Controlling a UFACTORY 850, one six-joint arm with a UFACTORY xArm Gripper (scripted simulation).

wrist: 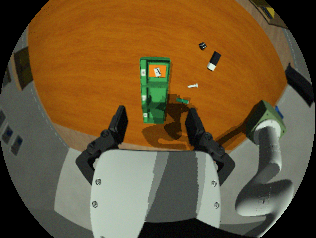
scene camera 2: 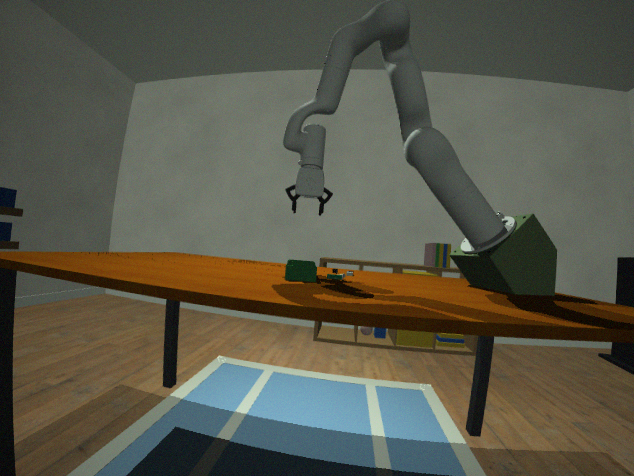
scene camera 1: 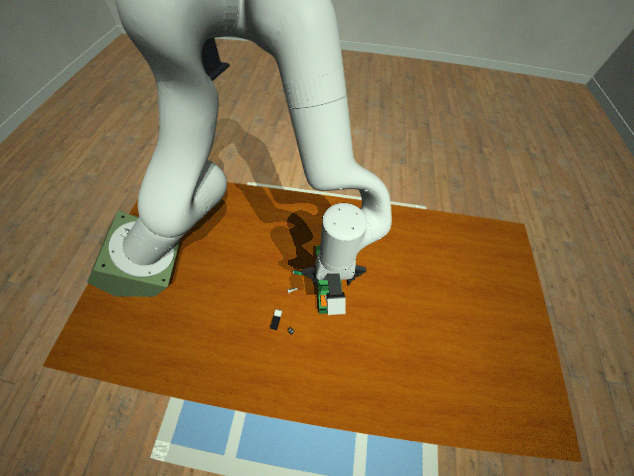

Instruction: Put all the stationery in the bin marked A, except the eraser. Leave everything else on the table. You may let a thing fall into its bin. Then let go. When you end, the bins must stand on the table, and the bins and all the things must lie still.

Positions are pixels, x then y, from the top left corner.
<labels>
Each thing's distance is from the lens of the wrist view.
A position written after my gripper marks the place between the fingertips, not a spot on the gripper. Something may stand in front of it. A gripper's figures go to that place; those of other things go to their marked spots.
my gripper [wrist: 157,114]: 0.13 m
green three-compartment bin tray [wrist: 154,100]: 0.36 m
</labels>
